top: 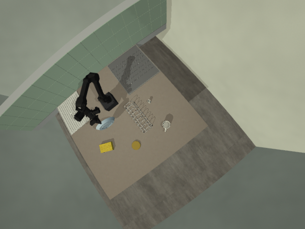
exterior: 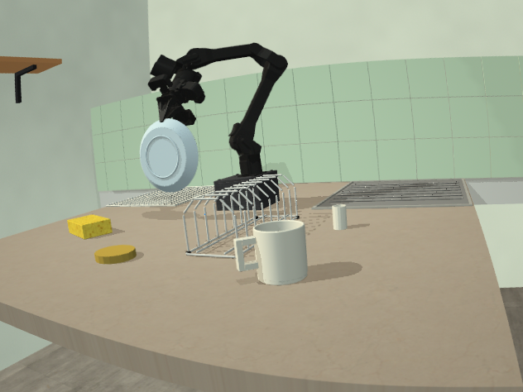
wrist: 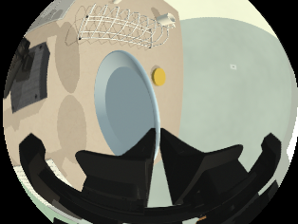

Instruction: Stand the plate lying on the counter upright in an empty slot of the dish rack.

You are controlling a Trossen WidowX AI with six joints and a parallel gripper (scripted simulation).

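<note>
Now: the pale blue plate 110 mm below my hand, 30 mm ahead of it and 10 mm to the left of it. Also, from my hand: white drying mat: 400 mm to the right, 370 mm behind, 290 mm below; then yellow disc: 330 mm ahead, 280 mm below, 130 mm to the left; then small white cup: 470 mm to the left, 280 mm below, 10 mm behind.
</note>
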